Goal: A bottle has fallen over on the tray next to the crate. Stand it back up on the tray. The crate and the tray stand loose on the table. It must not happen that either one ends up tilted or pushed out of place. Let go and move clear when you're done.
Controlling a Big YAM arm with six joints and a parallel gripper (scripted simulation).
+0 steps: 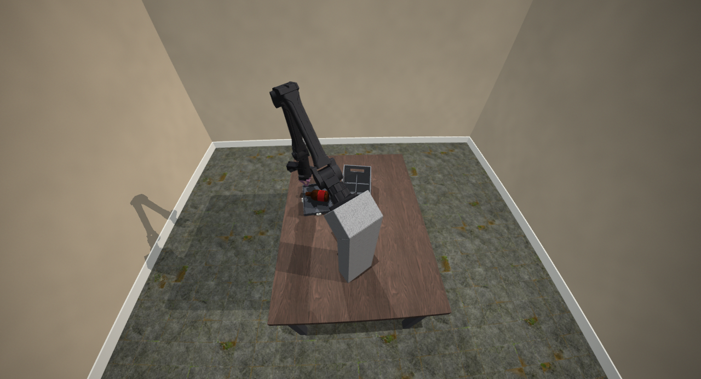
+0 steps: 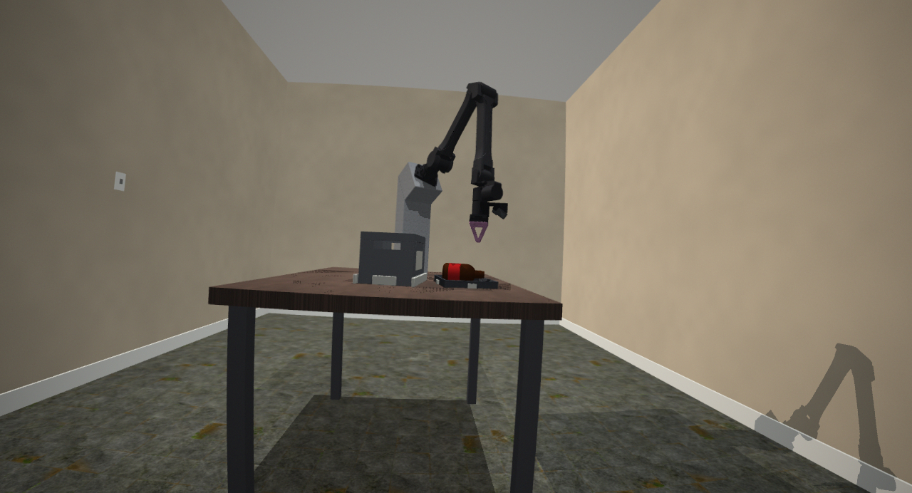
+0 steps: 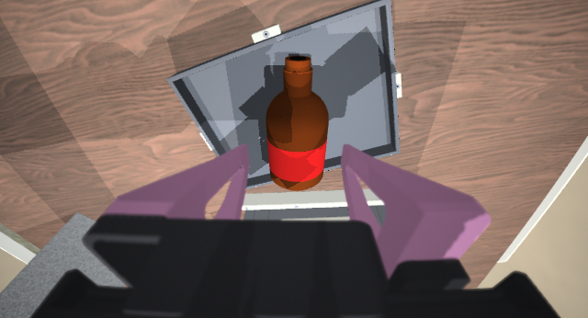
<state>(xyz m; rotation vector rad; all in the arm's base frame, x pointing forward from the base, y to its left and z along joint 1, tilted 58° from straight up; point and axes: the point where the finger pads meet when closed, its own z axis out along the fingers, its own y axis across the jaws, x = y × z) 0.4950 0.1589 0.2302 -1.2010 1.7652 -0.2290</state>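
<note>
My hand is 130 mm above the brown bottle and 50 mm to the left of it. Also, from my hand: dark grey tray (160 mm below, 50 mm to the right); dark crate (310 mm to the right, 90 mm below, 30 mm ahead).
</note>
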